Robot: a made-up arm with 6 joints. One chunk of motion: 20 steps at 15 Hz.
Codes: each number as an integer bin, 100 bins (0 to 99) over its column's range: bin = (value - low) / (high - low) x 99, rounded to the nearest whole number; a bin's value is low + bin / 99 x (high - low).
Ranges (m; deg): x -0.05..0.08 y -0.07..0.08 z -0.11..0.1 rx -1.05..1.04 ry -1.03..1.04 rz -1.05..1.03
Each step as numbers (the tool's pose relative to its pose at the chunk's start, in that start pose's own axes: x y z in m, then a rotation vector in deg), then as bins.
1 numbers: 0.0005 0.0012 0.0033 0.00 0.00 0.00
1 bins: 38 47 53 50 49 50
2 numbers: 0.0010 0.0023 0.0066 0.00 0.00 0.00
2 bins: 39 48 55 50 49 50
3 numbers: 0.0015 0.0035 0.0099 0.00 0.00 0.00
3 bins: 39 49 57 50 49 50
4 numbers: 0.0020 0.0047 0.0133 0.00 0.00 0.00
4 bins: 40 49 58 50 49 50
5 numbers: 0.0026 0.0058 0.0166 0.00 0.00 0.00
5 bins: 40 50 60 50 49 50
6 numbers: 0.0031 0.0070 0.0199 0.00 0.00 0.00
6 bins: 40 51 61 50 49 50
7 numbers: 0.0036 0.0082 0.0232 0.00 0.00 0.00
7 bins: 41 52 63 50 49 50
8 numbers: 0.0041 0.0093 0.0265 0.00 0.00 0.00
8 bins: 41 52 64 50 49 50
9 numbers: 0.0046 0.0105 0.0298 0.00 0.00 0.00
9 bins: 42 53 66 50 49 50
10 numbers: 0.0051 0.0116 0.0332 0.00 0.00 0.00
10 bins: 42 54 68 50 49 50
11 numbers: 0.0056 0.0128 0.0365 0.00 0.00 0.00
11 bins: 42 55 69 50 49 50
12 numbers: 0.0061 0.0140 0.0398 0.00 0.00 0.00
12 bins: 43 55 71 50 49 50
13 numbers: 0.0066 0.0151 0.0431 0.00 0.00 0.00
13 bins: 43 56 72 50 49 50
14 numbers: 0.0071 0.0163 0.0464 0.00 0.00 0.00
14 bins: 43 57 74 50 49 50
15 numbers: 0.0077 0.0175 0.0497 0.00 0.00 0.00
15 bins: 44 58 75 50 49 50
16 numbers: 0.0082 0.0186 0.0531 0.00 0.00 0.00
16 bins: 44 58 77 50 49 50
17 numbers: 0.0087 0.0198 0.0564 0.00 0.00 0.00
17 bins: 45 59 78 50 49 50
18 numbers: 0.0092 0.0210 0.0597 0.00 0.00 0.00
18 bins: 45 60 80 50 49 50
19 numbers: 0.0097 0.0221 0.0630 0.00 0.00 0.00
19 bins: 45 61 82 50 49 50
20 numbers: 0.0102 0.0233 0.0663 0.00 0.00 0.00
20 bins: 46 62 83 50 49 50
